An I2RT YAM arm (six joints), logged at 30 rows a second.
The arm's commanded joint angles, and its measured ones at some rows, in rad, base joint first. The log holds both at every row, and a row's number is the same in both.
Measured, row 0:
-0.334 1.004 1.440 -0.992 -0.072 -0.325
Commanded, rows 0 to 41:
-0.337 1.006 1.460 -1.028 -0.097 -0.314
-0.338 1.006 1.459 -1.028 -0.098 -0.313
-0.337 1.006 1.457 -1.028 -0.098 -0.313
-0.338 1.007 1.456 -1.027 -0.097 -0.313
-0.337 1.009 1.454 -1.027 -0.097 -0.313
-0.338 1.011 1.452 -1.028 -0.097 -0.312
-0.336 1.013 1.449 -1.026 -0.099 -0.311
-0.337 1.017 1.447 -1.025 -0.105 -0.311
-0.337 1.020 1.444 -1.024 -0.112 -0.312
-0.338 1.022 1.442 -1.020 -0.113 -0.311
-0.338 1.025 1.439 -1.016 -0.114 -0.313
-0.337 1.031 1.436 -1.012 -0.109 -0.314
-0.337 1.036 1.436 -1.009 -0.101 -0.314
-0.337 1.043 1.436 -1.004 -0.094 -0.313
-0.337 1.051 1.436 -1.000 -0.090 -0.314
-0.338 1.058 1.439 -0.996 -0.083 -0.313
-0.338 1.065 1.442 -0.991 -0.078 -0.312
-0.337 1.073 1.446 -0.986 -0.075 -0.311
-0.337 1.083 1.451 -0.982 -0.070 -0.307
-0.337 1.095 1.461 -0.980 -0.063 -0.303
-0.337 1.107 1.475 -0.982 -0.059 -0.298
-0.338 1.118 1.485 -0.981 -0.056 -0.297
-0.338 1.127 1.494 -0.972 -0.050 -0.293
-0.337 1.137 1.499 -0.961 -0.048 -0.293
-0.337 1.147 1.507 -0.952 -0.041 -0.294
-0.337 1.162 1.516 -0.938 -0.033 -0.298
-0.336 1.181 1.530 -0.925 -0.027 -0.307
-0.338 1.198 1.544 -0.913 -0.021 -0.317
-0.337 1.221 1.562 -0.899 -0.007 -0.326
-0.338 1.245 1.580 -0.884 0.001 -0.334
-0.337 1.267 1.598 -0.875 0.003 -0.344
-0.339 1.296 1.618 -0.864 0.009 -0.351
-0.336 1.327 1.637 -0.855 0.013 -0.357
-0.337 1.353 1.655 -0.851 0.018 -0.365
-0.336 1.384 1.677 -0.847 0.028 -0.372
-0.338 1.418 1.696 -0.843 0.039 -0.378
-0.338 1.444 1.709 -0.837 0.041 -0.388
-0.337 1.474 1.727 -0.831 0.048 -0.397
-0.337 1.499 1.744 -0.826 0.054 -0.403
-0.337 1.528 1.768 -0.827 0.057 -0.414
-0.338 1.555 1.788 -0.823 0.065 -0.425
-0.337 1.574 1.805 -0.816 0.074 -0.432
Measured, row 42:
-0.334 1.536 1.757 -0.842 0.040 -0.385
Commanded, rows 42 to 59:
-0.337 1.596 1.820 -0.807 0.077 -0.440
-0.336 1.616 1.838 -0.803 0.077 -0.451
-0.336 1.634 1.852 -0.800 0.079 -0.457
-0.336 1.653 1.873 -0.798 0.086 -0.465
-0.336 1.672 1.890 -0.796 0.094 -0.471
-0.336 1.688 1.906 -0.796 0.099 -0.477
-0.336 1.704 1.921 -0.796 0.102 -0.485
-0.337 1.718 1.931 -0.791 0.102 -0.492
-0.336 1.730 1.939 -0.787 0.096 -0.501
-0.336 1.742 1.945 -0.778 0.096 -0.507
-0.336 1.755 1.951 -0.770 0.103 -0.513
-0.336 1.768 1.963 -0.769 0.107 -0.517
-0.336 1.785 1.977 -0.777 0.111 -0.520
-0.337 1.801 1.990 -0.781 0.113 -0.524
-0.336 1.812 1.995 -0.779 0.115 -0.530
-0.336 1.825 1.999 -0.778 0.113 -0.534
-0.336 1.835 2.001 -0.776 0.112 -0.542
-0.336 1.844 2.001 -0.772 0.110 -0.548
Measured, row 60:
-0.334 1.814 1.983 -0.783 0.103 -0.509
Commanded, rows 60 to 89:
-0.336 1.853 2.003 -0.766 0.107 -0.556
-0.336 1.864 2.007 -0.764 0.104 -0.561
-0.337 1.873 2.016 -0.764 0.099 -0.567
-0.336 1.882 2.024 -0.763 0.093 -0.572
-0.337 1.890 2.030 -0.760 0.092 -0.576
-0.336 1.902 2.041 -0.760 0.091 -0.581
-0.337 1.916 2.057 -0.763 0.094 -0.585
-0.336 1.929 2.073 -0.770 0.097 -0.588
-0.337 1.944 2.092 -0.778 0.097 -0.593
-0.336 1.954 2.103 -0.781 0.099 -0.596
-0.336 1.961 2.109 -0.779 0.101 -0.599
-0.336 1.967 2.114 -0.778 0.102 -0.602
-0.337 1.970 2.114 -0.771 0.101 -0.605
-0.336 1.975 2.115 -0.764 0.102 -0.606
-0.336 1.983 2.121 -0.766 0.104 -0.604
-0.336 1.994 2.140 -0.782 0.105 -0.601
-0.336 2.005 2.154 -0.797 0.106 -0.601
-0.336 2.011 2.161 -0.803 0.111 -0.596
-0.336 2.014 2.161 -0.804 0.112 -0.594
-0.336 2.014 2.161 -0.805 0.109 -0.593
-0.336 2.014 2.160 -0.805 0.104 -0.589
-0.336 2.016 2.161 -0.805 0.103 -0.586
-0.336 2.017 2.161 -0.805 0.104 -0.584
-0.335 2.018 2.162 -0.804 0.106 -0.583
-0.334 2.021 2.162 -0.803 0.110 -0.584
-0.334 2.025 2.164 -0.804 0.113 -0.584
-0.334 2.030 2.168 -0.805 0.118 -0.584
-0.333 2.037 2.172 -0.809 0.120 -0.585
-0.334 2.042 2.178 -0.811 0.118 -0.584
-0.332 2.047 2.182 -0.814 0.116 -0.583
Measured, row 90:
-0.326 2.017 2.155 -0.786 0.097 -0.581
